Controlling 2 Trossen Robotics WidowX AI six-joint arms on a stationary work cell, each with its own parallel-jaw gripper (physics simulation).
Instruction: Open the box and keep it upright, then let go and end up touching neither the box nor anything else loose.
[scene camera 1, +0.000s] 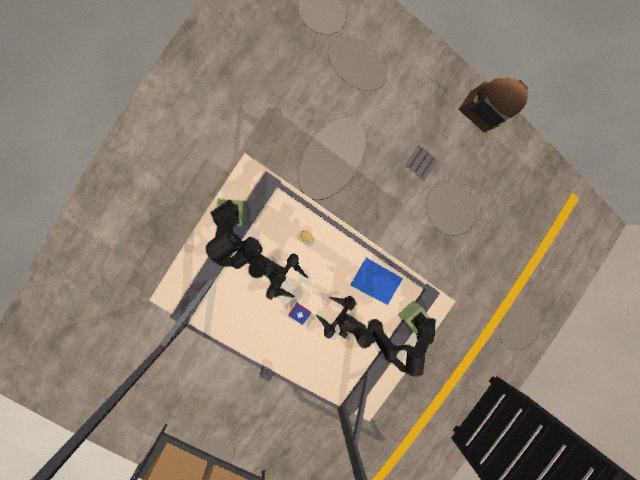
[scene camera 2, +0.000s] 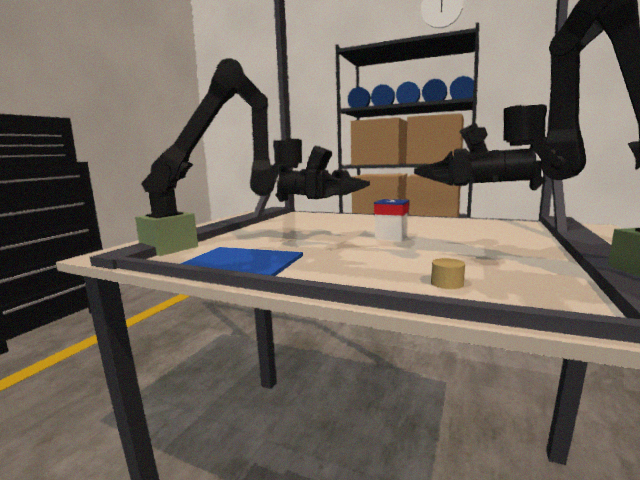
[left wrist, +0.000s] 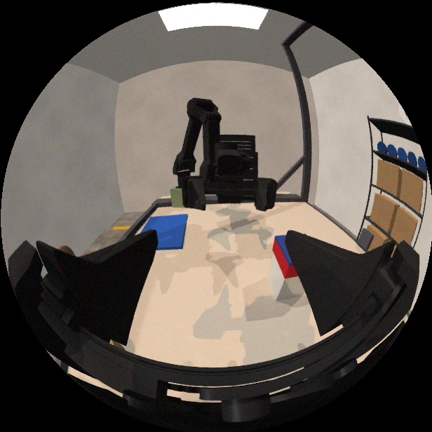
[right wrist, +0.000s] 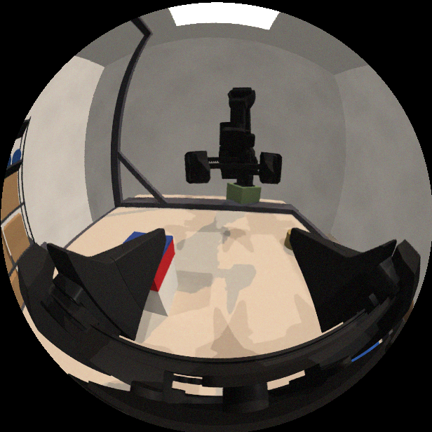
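Pixels of known places: left gripper, fingertip midpoint: (scene camera 1: 301, 287) (scene camera 2: 417, 171); right gripper, fingertip midpoint: (scene camera 1: 322, 306) (scene camera 2: 363, 184); left arm's base, origin of the base link: (scene camera 1: 229, 212); right arm's base, origin of the base link: (scene camera 1: 419, 321) (scene camera 2: 164, 215).
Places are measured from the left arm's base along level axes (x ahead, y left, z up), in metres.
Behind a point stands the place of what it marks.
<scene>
The box (scene camera 1: 299, 313) (scene camera 2: 390, 227) (left wrist: 283, 257) (right wrist: 164, 265) stands upright on the table, a white body with a red-sided, blue-topped lid on it. A white mark shows on the lid. My left gripper (scene camera 1: 300, 286) @[x 0.299, y -0.262, z 0.087 m] (scene camera 2: 419, 171) @[x 0.299, y -0.262, z 0.087 m] (left wrist: 223, 237) is open and empty, above the table and higher than the box. My right gripper (scene camera 1: 324, 306) @[x 0.393, y -0.343, z 0.060 m] (scene camera 2: 366, 183) @[x 0.393, y -0.343, z 0.060 m] (right wrist: 229, 234) is open and empty, facing the left one, also higher than the box. Neither touches the box. In each wrist view a finger hides part of the box.
A blue mat (scene camera 1: 376, 280) @[x 0.657, y -0.261, z -0.073 m] (scene camera 2: 242, 260) @[x 0.658, y -0.254, z -0.073 m] (left wrist: 172, 232) lies flat on the table. A yellow-brown cylinder (scene camera 1: 306, 236) @[x 0.315, y -0.077, z -0.046 m] (scene camera 2: 447, 273) @[x 0.327, y -0.057, z -0.056 m] (right wrist: 288, 239) stands apart from the box. A dark frame rail (scene camera 2: 320, 293) @[x 0.522, y -0.051, z -0.071 m] edges the table, with posts rising from it.
</scene>
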